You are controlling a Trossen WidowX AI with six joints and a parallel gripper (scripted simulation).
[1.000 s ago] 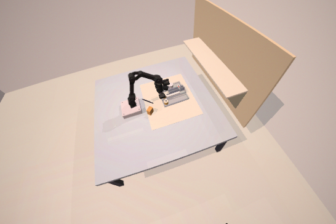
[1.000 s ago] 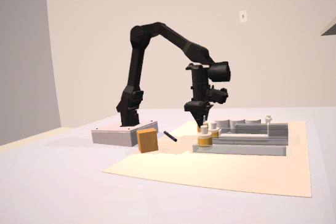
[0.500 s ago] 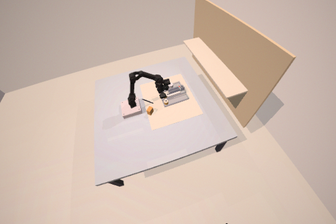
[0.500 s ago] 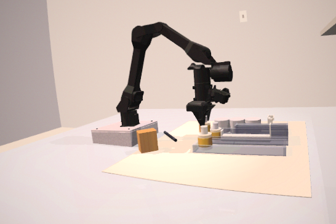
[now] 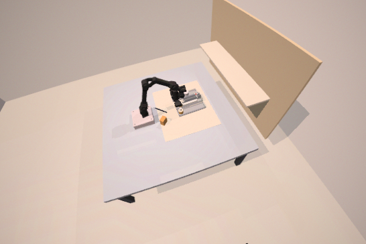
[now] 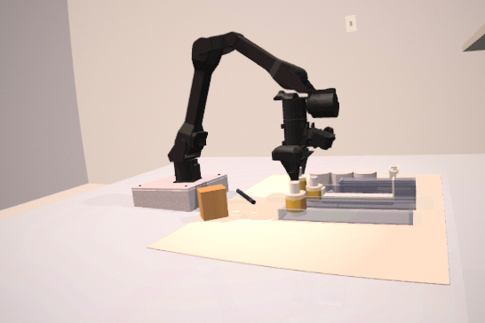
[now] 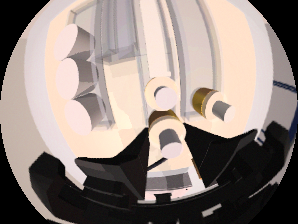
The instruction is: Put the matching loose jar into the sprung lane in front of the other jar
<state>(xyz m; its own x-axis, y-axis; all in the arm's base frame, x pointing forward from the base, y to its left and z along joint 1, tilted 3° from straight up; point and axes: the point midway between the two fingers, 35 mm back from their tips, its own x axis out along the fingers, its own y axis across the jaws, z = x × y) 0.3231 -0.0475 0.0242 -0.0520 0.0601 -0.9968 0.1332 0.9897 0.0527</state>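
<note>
The tan mat is 60 mm below my gripper tip, 60 mm ahead of it and 20 mm to the right of it. Also, from my gripper tip: white pusher post (150 mm ahead, 10 mm to the left, 10 mm below); amber jar (80 mm to the right, 10 mm below, 10 mm ahead); black pen (160 mm behind, 50 mm to the left, 50 mm below).
</note>
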